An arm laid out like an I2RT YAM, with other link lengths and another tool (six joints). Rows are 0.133 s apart.
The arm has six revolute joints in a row. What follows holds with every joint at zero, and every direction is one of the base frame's. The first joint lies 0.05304 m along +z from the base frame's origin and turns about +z. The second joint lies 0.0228 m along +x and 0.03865 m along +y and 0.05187 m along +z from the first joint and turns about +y. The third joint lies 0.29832 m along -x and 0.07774 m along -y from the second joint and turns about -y. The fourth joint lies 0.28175 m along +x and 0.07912 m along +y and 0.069 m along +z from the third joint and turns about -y. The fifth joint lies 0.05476 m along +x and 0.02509 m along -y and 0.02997 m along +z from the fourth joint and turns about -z. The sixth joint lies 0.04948 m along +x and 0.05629 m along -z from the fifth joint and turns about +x. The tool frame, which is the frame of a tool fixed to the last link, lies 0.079 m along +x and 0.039 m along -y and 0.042 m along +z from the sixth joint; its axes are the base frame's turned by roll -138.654, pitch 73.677 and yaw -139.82 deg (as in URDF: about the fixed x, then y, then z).
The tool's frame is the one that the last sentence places.
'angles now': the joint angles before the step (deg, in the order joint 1, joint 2, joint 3, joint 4, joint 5, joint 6). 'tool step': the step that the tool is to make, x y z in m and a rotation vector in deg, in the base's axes. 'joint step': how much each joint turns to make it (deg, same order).
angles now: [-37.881 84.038 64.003 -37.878 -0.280 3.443]
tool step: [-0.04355 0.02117 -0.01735 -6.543 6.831 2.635]
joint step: [-0.175 -8.698 -11.517 1.836 6.510 -7.303]
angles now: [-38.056 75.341 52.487 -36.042 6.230 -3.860]
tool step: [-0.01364 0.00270 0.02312 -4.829 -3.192 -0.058]
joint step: [-0.966 -5.722 -1.853 1.843 0.976 -1.763]
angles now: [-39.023 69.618 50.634 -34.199 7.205 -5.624]
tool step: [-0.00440 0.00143 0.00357 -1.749 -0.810 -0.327]
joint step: [0.000 -1.677 -1.237 1.325 0.872 -0.263]
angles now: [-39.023 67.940 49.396 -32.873 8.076 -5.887]
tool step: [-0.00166 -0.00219 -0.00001 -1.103 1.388 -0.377]
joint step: [0.001 0.264 0.000 0.002 1.590 -0.790]
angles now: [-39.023 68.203 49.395 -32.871 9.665 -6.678]
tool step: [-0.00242 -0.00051 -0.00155 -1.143 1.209 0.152]
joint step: [-0.088 -0.264 -0.703 0.440 1.145 -1.230]
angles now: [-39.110 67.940 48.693 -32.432 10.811 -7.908]
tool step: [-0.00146 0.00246 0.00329 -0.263 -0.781 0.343]
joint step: [-0.002 -1.052 -0.263 -0.001 -0.441 -0.090]
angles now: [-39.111 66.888 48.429 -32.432 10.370 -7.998]
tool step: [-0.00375 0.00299 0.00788 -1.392 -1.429 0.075]
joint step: [0.000 -2.021 -0.529 0.527 0.088 -0.176]
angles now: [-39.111 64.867 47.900 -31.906 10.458 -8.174]
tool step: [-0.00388 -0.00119 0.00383 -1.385 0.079 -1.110]
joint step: [-0.002 -0.619 -0.176 0.353 1.577 0.086]
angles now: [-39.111 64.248 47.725 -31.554 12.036 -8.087]
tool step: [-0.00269 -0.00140 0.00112 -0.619 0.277 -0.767]
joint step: [-0.175 -0.175 -0.090 0.091 0.882 0.001]
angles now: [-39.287 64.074 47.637 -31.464 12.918 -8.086]
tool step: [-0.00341 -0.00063 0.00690 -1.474 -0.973 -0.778]
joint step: [-0.175 -1.054 -0.087 0.701 0.793 0.088]
